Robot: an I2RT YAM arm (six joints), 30 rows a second.
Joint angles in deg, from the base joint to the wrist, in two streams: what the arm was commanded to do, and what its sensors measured. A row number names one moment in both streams.
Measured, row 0:
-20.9, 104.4, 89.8, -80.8, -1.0, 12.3
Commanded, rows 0 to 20:
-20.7, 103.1, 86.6, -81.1, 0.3, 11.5
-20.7, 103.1, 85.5, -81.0, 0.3, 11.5
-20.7, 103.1, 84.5, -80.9, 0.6, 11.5
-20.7, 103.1, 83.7, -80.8, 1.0, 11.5
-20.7, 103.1, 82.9, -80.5, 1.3, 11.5
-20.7, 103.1, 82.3, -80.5, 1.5, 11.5
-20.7, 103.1, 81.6, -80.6, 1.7, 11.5
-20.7, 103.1, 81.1, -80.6, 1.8, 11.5
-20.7, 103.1, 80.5, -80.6, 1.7, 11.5
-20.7, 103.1, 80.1, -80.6, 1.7, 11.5
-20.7, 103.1, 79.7, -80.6, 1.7, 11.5
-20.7, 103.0, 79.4, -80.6, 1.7, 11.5
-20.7, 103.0, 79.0, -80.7, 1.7, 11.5
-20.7, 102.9, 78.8, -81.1, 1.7, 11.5
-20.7, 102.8, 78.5, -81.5, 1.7, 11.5
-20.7, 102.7, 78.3, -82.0, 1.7, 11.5
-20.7, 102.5, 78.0, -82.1, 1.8, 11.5
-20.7, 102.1, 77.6, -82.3, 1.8, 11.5
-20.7, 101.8, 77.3, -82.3, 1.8, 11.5
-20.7, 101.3, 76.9, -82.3, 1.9, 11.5
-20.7, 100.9, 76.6, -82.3, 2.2, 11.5
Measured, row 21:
-20.9, 103.5, 77.4, -82.1, 1.1, 12.3
